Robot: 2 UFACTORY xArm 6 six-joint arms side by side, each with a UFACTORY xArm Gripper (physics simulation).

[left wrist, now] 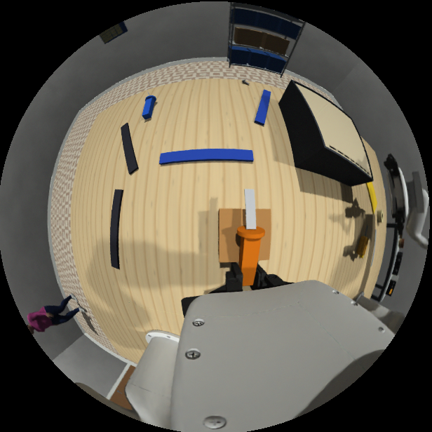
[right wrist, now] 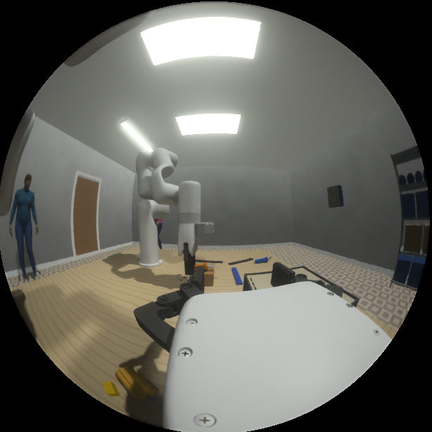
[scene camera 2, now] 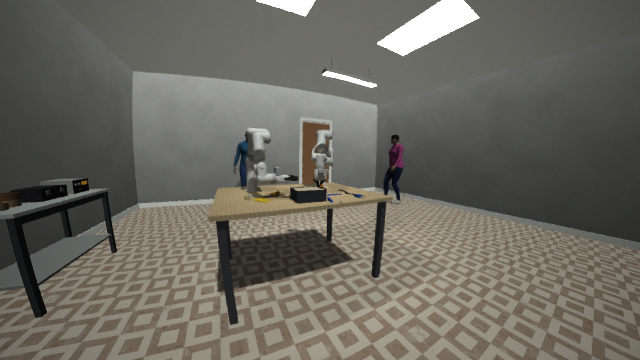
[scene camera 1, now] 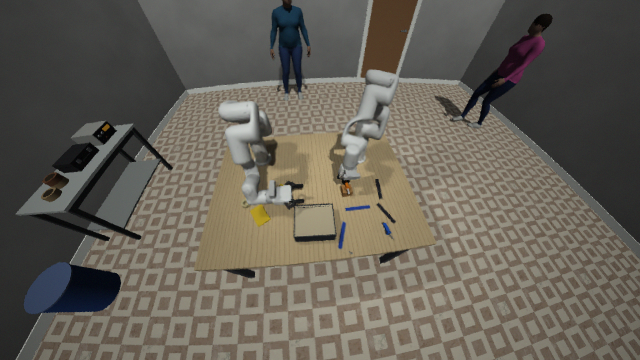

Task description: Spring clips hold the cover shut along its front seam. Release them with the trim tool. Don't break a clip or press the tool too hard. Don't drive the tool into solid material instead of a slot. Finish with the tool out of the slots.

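Places are measured from the left arm's base along level axes (x left, y up, z ahead), in centimetres.
Where they show: left gripper, fingertip midpoint: (scene camera 1: 345, 183); right gripper, fingertip midpoint: (scene camera 2: 296, 177) (scene camera 1: 303, 192); right arm's base at its link origin: (scene camera 2: 252, 190) (scene camera 1: 263, 159).
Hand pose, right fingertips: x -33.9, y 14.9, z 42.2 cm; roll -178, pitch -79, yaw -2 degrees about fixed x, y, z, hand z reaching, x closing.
After its pixels a point has its place.
The trim tool, with an orange handle (scene camera 1: 347, 185) @[x -9.1, y 6.7, z 30.2 cm] (left wrist: 250, 255) (right wrist: 201, 267) and flat grey blade (left wrist: 250, 207), lies on a brown block (scene camera 1: 346, 193) @[x -9.4, y 3.8, z 34.1 cm] (left wrist: 229, 247) (right wrist: 209, 278). My left gripper (left wrist: 242, 272) is shut on the rear of its handle. The black box with a beige cover (scene camera 1: 314, 220) @[x -27.2, y 7.9, z 54.4 cm] (scene camera 2: 308, 194) @[x -28.9, y 5.7, z 63.2 cm] (left wrist: 345, 125) stands apart from the tool. Small dark slots show along its seam edge nearest the arms; the clips are too small to judge. My right gripper (scene camera 1: 302, 193) @[x -33.9, y 14.9, z 42.2 cm] (right wrist: 239, 276) is open and empty, above the table near the box's arm-side edge.
Blue bars (scene camera 1: 357, 208) @[x -2.5, y 0.5, z 42.2 cm] (scene camera 1: 342, 235) @[x -11.7, y 0.6, z 59.1 cm] (left wrist: 206, 156), black bars (scene camera 1: 378, 188) @[x 12.2, y 0.5, z 26.9 cm] (scene camera 1: 385, 212) @[x 14.3, y 0.5, z 43.9 cm] and a blue-handled tool (scene camera 1: 386, 229) @[x 12.9, y 1.7, z 55.0 cm] (left wrist: 149, 107) lie on the table. A yellow sheet (scene camera 1: 260, 215) @[x -59.2, y 0.6, z 50.8 cm] lies left of the box in scene camera 1. An amber object (right wrist: 135, 383) lies under my right gripper.
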